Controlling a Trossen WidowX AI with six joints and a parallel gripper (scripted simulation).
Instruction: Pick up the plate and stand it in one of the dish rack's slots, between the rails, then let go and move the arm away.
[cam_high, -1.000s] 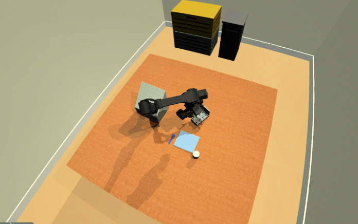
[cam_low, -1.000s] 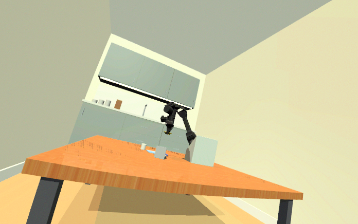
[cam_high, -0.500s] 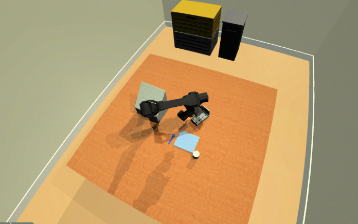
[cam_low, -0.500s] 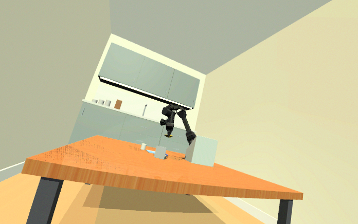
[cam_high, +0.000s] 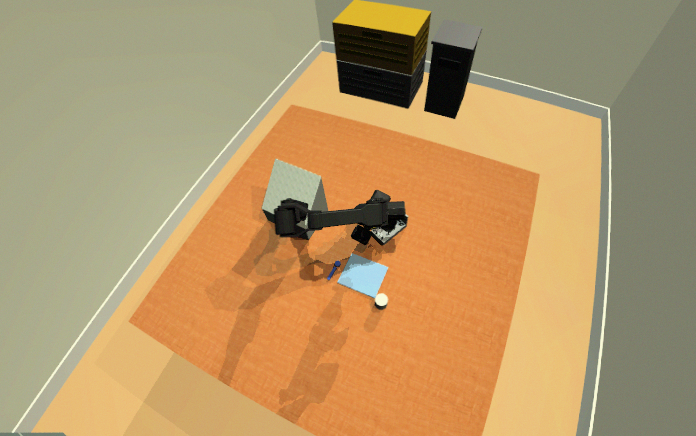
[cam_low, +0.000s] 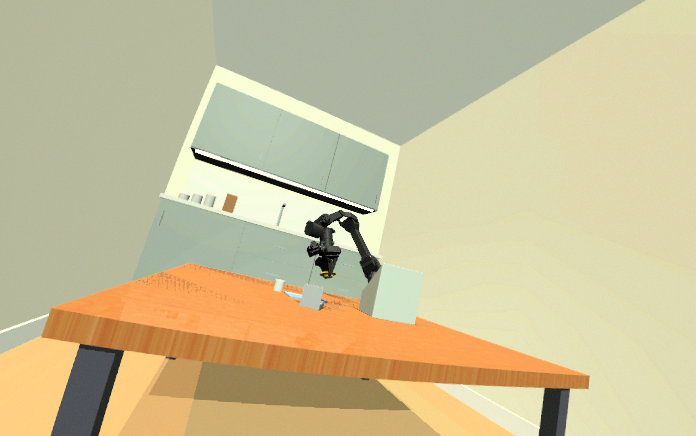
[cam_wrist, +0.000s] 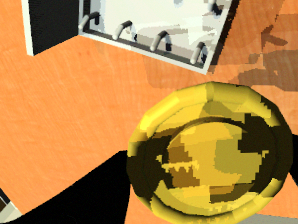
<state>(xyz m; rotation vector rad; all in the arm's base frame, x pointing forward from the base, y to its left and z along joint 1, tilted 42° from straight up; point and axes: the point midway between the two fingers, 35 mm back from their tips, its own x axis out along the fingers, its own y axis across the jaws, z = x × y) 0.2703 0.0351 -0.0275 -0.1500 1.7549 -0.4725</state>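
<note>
My gripper tip is now 10 cm above the grey dish rack, 6 cm short of it and 5 cm to the right of it. From my gripper tip the other things lie so: light blue mat (16 cm to the right, 12 cm below, 3 cm ahead); then yellow plate (1 cm above); then blue spoon (18 cm to the right, 12 cm below, 7 cm behind).
</note>
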